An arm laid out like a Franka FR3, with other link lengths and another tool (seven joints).
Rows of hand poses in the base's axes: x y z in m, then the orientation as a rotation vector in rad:
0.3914, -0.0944, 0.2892, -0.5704, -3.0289, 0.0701
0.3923, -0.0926, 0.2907, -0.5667, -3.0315, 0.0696
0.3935, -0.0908, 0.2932, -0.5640, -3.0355, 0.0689
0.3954, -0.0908, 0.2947, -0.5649, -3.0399, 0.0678
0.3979, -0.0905, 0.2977, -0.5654, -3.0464, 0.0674
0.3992, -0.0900, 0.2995, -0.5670, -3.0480, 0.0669
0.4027, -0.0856, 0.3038, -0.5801, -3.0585, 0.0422
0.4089, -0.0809, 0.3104, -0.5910, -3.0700, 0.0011
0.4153, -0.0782, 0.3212, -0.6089, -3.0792, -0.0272
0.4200, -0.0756, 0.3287, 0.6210, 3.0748, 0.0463
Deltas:
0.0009, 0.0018, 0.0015, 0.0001, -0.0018, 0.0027
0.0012, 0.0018, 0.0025, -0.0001, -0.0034, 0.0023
0.0019, 0.0000, 0.0015, -0.0001, -0.0045, 0.0000
0.0025, 0.0003, 0.0030, -0.0008, -0.0064, 0.0006
0.0013, 0.0005, 0.0018, 0.0000, -0.0019, -0.0008
0.0035, 0.0044, 0.0043, 0.0133, -0.0152, -0.0071
0.0062, 0.0047, 0.0066, 0.0234, -0.0178, -0.0057
0.0064, 0.0027, 0.0108, 0.0153, -0.0157, -0.0102
0.0047, 0.0026, 0.0075, 0.0106, -0.0092, -0.0082

